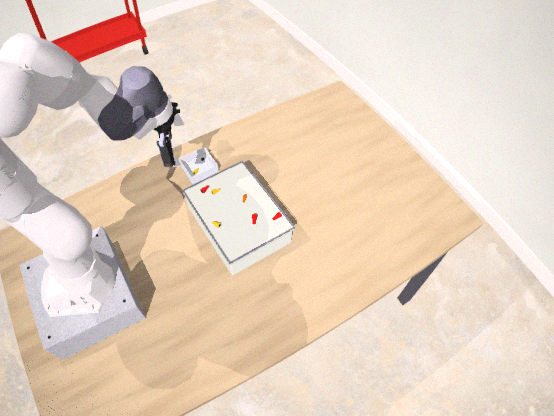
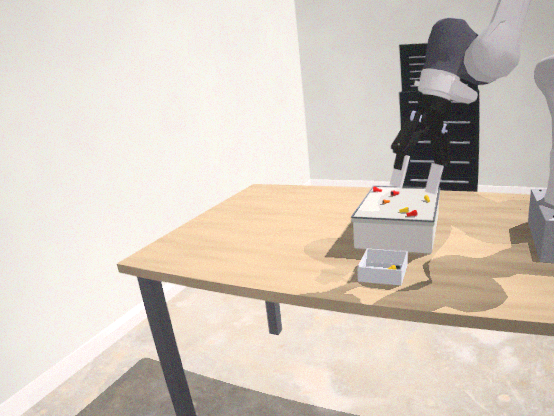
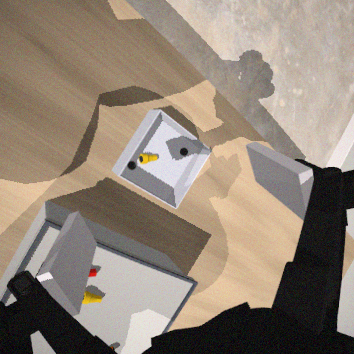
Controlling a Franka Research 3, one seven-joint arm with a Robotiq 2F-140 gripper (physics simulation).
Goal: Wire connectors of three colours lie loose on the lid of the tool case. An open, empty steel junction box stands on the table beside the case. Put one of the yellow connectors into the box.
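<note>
A yellow connector (image 1: 195, 171) (image 2: 393, 267) (image 3: 148, 158) lies on the floor of the steel junction box (image 1: 206, 175) (image 2: 380, 276) (image 3: 134, 141). My gripper (image 2: 416, 179) (image 3: 168, 195) is open and empty, its fingers wide apart above the level of the box. On the lid of the tool case (image 1: 230, 210) (image 2: 392, 235) (image 3: 140, 290) lie a yellow connector (image 1: 215, 191) (image 2: 404, 210) (image 3: 91, 298) near a red one (image 1: 204, 189) (image 2: 412, 213) (image 3: 93, 272), another yellow one (image 1: 216, 224) (image 2: 426, 198), an orange one (image 1: 245, 198) (image 2: 385, 202) and two more red ones (image 1: 254, 218) (image 2: 395, 193).
The box stands close beside the case, near the edge of the wooden table (image 1: 350, 200) (image 2: 225, 225). The arm's base block (image 1: 125, 320) (image 2: 540, 225) stands on the same table. A red cart (image 1: 100, 37) and a black drawer cabinet (image 2: 467, 175) stand off the table.
</note>
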